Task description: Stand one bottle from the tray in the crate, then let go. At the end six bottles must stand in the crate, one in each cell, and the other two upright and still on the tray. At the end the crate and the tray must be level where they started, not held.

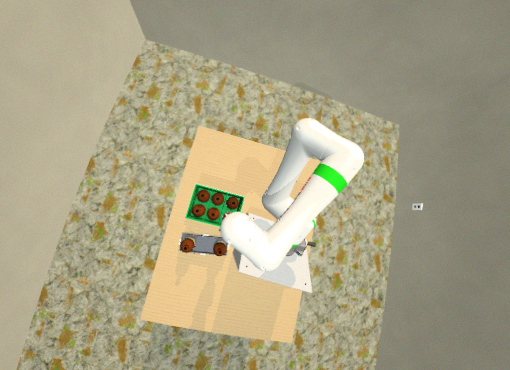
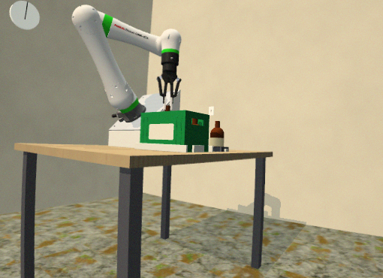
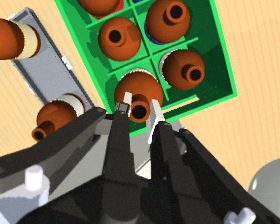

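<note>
The brown bottle is 9 cm below my hand. Round my hand: grey tray: 9 cm ahead, 19 cm to the left, 22 cm below; then green crate: 9 cm ahead, 4 cm to the right, 15 cm below.
</note>
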